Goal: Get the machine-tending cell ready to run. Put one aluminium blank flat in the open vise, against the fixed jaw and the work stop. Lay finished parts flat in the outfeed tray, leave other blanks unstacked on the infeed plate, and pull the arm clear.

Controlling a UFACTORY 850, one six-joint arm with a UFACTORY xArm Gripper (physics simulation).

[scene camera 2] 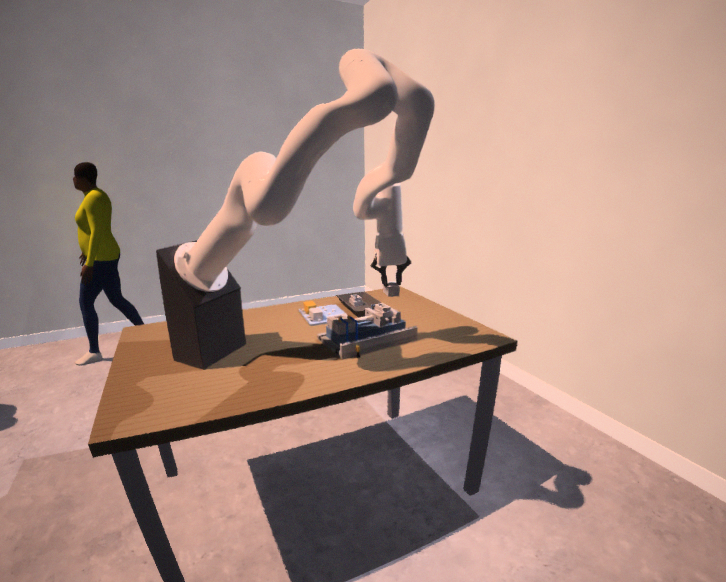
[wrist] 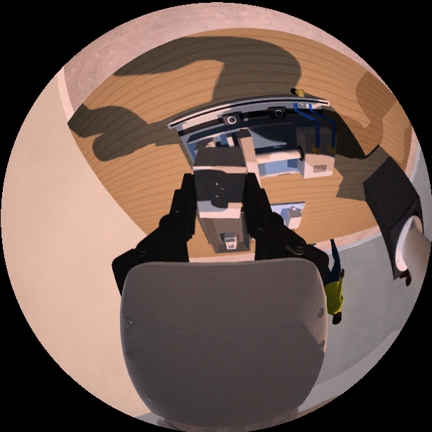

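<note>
My gripper point(scene camera 2: 392, 284) point(wrist: 219, 185) is shut on a grey aluminium blank point(scene camera 2: 392, 291) point(wrist: 220, 159), held above the table's far right part. In the wrist view the blank overlaps the left end of the vise point(scene camera 2: 363, 332) point(wrist: 280, 156) and hides part of its jaws; I cannot tell what lies between them. A pale stepped finished part point(scene camera 2: 356, 300) point(wrist: 230, 242) lies in the dark outfeed tray point(scene camera 2: 370, 300) point(wrist: 215, 231), behind the vise. A pale blank point(scene camera 2: 315, 314) point(wrist: 294, 219) stands on the light blue infeed plate point(scene camera 2: 332, 312) point(wrist: 300, 206).
An orange block point(scene camera 2: 310, 304) is at the infeed plate's back. A long pale rail point(scene camera 2: 378, 343) point(wrist: 250, 104) runs along the vise's front. Blue hoses point(wrist: 318, 132) rise by its housing. The black arm pedestal point(scene camera 2: 212, 330) point(wrist: 392, 182) stands at left. A person in yellow point(scene camera 2: 98, 224) point(wrist: 334, 297) is beyond the table.
</note>
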